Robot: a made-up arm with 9 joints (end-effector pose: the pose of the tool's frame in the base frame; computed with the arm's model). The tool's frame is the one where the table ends.
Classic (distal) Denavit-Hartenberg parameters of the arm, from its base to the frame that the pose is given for. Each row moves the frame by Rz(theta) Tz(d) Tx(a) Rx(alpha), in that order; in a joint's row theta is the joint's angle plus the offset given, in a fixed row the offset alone. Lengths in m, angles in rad.
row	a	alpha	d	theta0
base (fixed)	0	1.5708	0.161	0
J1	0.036	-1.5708	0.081	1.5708
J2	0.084	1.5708	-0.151	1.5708
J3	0.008	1.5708	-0.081	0
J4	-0.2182	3.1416	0	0.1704
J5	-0.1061	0	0	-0.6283
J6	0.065	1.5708	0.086	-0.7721
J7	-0.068	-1.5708	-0.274	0
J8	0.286	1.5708	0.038	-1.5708
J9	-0.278	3.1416	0	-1.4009
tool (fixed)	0	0	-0.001	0.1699
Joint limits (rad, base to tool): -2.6..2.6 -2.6..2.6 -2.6..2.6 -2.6..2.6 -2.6..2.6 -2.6..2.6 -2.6..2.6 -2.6..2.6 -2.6..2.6
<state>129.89 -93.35 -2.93 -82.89 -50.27 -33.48 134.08 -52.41 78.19</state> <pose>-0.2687 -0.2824 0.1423 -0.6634 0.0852 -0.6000 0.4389</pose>
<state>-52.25 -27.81 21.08 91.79 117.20 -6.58 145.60 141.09 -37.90</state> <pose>-0.3039 0.7225 -0.1113 -0.5555 0.0239 -0.5981 0.5772</pose>
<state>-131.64 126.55 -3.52 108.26 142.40 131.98 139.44 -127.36 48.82</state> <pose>0.1558 -0.2751 -0.3195 0.6890 -0.1222 -0.4013 0.5910</pose>
Working (the frame after each row of the table, in the pose's form):
after base (fixed): 0.0000 0.0000 0.1610 0.7071 0.0000 0.0000 0.7071
after J1: 0.0269 -0.0810 0.1371 0.0000 0.3554 0.0000 0.9347
after J2: -0.1239 -0.1310 0.0691 -0.0314 -0.5488 -0.7064 0.4459
after J3: -0.0929 -0.2008 0.0409 0.2895 -0.8975 -0.1204 0.3101
after J4: -0.0728 -0.4165 0.0146 0.2629 0.2038 0.7103 0.6203
after J5: 0.0032 -0.3719 -0.0444 -0.3207 0.0884 -0.9222 0.1972
after J6: 0.0752 -0.4350 0.0051 0.4323 -0.1713 -0.5757 0.6726
after J7: 0.2614 -0.3758 -0.1986 -0.5543 -0.6337 -0.0237 0.5390
after J8: 0.3183 -0.4391 -0.4743 -0.4121 0.5835 0.1279 0.6880
after J9: 0.1551 -0.2758 -0.3194 0.6969 -0.0633 -0.4500 0.5548

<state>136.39 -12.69 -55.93 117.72 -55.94 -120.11 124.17 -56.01 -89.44</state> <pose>-0.5615 -0.0586 0.6880 0.9446 0.3174 0.0449 0.0706</pose>
Working (the frame after each row of the table, in the pose's form):
after base (fixed): 0.0000 0.0000 0.1610 0.7071 0.0000 0.0000 0.7071
after J1: -0.0248 -0.0810 0.1349 0.0000 0.9192 0.0000 0.3939
after J2: -0.1469 0.0009 0.2257 -0.6235 -0.6815 0.3336 0.1885
after J3: -0.0979 0.0231 0.2868 0.0649 -0.4865 0.7782 0.3917
after J4: -0.0723 0.1337 0.4731 -0.5246 0.6956 0.2735 0.4076
after J5: -0.1737 0.1637 0.4651 -0.8647 0.1063 -0.1030 0.4799
after J6: -0.2080 0.2600 0.4307 -0.1836 -0.9416 0.2494 0.1318
after J7: -0.1649 0.3457 0.6962 0.5369 0.3619 0.0320 0.7614
after J8: -0.3715 0.1444 0.6904 0.0453 -0.0703 -0.9461 0.3128
after J9: -0.5613 -0.0587 0.6871 0.9143 0.3964 0.0388 0.0741

